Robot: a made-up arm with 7 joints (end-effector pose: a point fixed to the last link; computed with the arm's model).
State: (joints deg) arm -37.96 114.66 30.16 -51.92 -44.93 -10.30 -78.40
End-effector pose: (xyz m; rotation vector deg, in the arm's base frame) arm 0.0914 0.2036 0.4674 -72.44 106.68 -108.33
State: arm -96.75 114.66 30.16 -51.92 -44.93 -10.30 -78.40
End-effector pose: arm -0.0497 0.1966 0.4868 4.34 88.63 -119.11
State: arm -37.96 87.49 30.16 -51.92 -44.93 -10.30 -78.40
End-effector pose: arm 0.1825 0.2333 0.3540 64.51 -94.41 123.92
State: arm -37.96 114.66 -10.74 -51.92 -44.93 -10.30 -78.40
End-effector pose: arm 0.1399 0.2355 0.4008 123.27 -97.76 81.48
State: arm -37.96 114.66 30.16 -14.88 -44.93 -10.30 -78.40
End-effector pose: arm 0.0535 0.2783 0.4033 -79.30 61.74 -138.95
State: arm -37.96 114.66 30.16 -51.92 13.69 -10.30 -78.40
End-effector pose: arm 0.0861 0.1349 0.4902 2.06 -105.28 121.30
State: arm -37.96 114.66 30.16 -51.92 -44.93 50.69 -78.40
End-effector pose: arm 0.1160 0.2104 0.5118 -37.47 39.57 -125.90
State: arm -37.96 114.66 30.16 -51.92 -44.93 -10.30 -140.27
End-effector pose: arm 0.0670 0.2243 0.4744 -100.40 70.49 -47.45
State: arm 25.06 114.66 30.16 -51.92 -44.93 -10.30 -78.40
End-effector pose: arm 0.1453 0.2522 0.3340 133.40 -85.98 53.48
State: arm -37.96 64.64 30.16 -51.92 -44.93 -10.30 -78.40
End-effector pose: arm 0.2497 0.2054 0.2521 50.24 -73.01 120.31
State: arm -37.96 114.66 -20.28 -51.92 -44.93 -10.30 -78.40
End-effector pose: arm 0.1429 0.2440 0.3818 129.91 -90.98 71.08
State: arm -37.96 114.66 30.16 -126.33 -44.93 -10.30 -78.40
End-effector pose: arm 0.1135 0.0108 0.4159 -39.39 159.94 -21.20
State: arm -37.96 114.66 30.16 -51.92 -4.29 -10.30 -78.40
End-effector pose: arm 0.0954 0.1543 0.4815 24.84 -112.54 124.98
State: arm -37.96 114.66 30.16 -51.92 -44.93 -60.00 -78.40
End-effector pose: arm 0.0539 0.2209 0.4578 80.03 -132.38 54.64
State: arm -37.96 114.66 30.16 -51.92 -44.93 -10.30 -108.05
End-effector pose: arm 0.0821 0.2169 0.4689 -89.67 90.60 -79.07
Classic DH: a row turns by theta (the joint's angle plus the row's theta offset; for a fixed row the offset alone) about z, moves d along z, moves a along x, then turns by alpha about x. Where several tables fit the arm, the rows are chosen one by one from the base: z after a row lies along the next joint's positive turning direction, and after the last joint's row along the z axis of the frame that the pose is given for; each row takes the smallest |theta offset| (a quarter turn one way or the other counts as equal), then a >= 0, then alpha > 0; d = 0 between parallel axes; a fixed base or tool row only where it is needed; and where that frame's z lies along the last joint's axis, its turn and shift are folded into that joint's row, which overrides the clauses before.
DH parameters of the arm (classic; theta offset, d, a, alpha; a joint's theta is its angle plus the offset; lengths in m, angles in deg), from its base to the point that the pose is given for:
base (fixed): 0 0.271 0.0026 -70
joint 1: 90 -0.0533 0.0155 90
joint 2: 70 0.0191 -0.0087 -90
joint 3: -90 -0.1944 0.0084 -90
joint 4: 0 0.0422 -0.0133 90
joint 5: 0 -0.2006 0.0089 -90
joint 6: 0 -0.0339 0.0225 90
joint 7: 0 0.0295 0.0291 -90
tool (fixed): 180 0.0128 0 0

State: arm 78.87 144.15 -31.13 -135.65 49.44 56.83 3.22
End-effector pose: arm 0.0113 0.0208 0.0893 -130.50 -69.66 -84.09
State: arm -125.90 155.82 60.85 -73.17 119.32 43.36 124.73
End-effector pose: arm -0.2576 0.0446 0.1391 3.85 67.63 -59.98
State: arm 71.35 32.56 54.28 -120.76 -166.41 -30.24 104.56
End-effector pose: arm -0.0641 0.1492 0.2197 68.37 7.61 134.53
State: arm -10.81 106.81 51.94 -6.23 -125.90 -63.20 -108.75
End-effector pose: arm -0.0629 0.3045 0.3465 139.30 -35.39 0.23
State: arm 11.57 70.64 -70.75 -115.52 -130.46 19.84 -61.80
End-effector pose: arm 0.0582 0.0804 -0.0396 47.99 -107.18 -10.82
